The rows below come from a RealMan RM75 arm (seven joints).
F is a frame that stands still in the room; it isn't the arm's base.
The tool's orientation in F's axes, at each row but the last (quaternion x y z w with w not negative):
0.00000, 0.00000, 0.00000, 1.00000
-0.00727, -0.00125, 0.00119, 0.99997
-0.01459, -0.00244, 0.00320, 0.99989
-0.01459, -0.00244, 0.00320, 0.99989
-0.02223, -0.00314, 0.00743, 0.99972
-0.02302, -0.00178, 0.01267, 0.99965
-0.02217, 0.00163, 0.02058, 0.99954
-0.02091, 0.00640, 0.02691, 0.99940
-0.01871, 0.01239, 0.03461, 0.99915
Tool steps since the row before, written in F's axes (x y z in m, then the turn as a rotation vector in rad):
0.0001, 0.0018, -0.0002, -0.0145, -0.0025, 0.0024
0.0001, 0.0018, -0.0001, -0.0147, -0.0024, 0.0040
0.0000, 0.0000, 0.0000, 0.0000, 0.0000, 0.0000
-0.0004, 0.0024, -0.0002, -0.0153, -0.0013, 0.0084
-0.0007, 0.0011, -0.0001, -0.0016, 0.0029, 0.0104
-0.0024, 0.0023, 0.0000, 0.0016, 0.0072, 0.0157
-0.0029, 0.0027, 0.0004, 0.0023, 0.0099, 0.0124
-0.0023, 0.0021, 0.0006, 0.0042, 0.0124, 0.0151
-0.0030, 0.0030, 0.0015, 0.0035, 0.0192, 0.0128
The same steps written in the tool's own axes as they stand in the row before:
0.0001, 0.0018, -0.0002, -0.0145, -0.0025, 0.0024
0.0001, 0.0018, -0.0001, -0.0147, -0.0024, 0.0040
0.0000, 0.0000, 0.0000, 0.0000, 0.0000, 0.0000
-0.0004, 0.0024, -0.0001, -0.0153, -0.0014, 0.0084
-0.0007, 0.0011, 0.0000, -0.0015, 0.0025, 0.0105
-0.0023, 0.0024, 0.0001, 0.0018, 0.0064, 0.0160
-0.0028, 0.0028, 0.0005, 0.0027, 0.0092, 0.0128
-0.0022, 0.0022, 0.0007, 0.0046, 0.0115, 0.0157
-0.0028, 0.0031, 0.0015, 0.0045, 0.0184, 0.0136

